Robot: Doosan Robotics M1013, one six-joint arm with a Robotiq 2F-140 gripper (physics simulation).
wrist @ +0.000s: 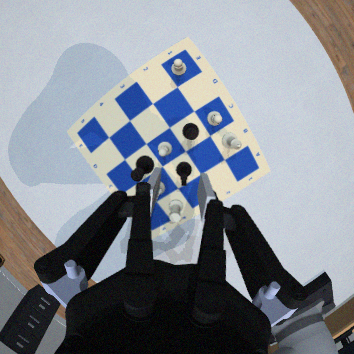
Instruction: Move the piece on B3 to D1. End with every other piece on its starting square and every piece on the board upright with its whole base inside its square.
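Seen in the pictures: gripper, fingertip midpoint: (179,180); arm's base, origin of the base link: (296,320).
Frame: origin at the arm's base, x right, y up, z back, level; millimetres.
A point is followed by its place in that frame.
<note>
The black piece (184,170) @[x -71, y 0, z -591 mm] on B3 stands upright on a cream square, in view between the fingertips. D1 (200,91) @[x -4, y -29, z -663 mm] is a bare cream square on the board (151,124) @[x -81, y -29, z -659 mm], between white pieces on E1 (178,67) @[x -14, y -8, z -700 mm] and C1 (215,118) @[x -9, y 1, z -627 mm]. My gripper (179,180) @[x -82, y 3, z -584 mm] is partly open and holds nothing; its fingertips appear left and right of the B3 piece, but their height above the board is hard to tell. The left finger partly hides a white piece (160,188) @[x -109, y -1, z -586 mm] on B4.
Black pieces stand on C2 (190,131) @[x -41, y 4, z -628 mm] and C4 (144,164) @[x -113, y -12, z -620 mm]. White pieces stand on C3 (165,149) @[x -77, y -1, z -624 mm], B1 (231,141) @[x -5, y 0, z -594 mm] and A4 (175,210) @[x -108, y -1, z -549 mm]. The board lies on a pale round surface (295,150) @[x 89, y -35, z -524 mm] with wood beyond its edge.
</note>
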